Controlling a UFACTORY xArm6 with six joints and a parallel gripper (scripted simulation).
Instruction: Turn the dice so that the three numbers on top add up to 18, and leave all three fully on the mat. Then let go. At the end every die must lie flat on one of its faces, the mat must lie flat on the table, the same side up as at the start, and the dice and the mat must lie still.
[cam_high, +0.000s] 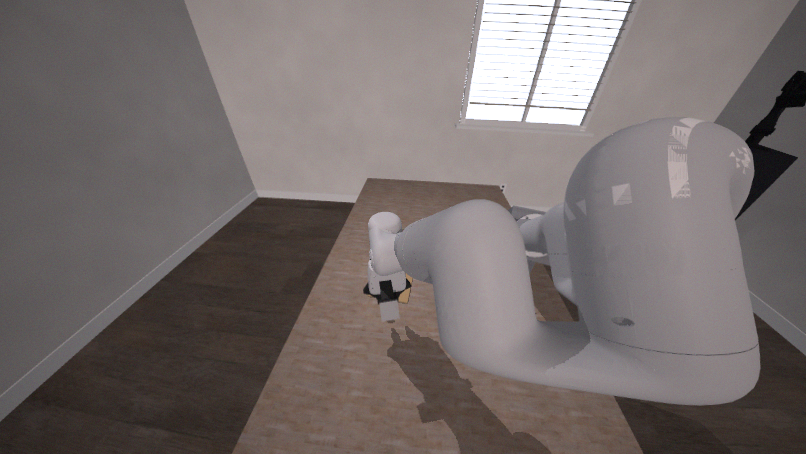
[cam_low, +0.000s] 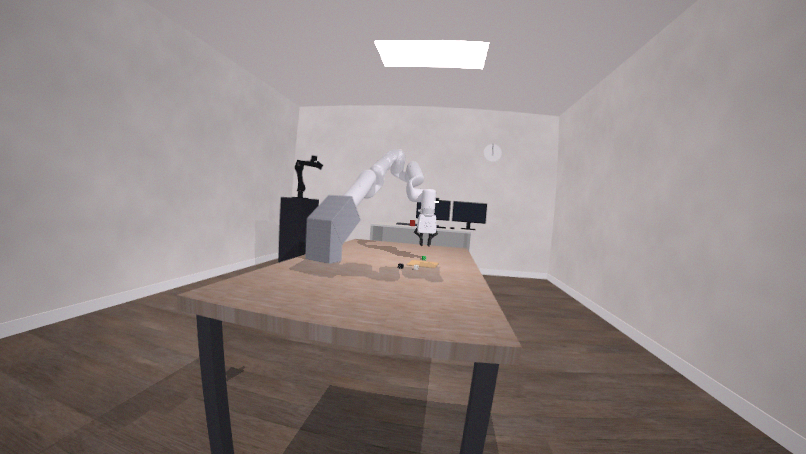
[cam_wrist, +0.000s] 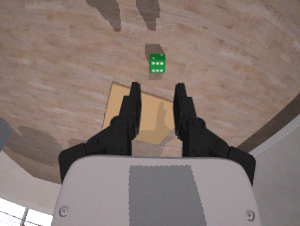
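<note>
Right now my hand is 9 cm above the green die. Also, from my hand: black die: 30 cm to the right, 9 cm below, 2 cm behind; then mat: 13 cm to the right, 9 cm below, 4 cm ahead; then white die: 28 cm to the right, 9 cm below, 5 cm ahead.
</note>
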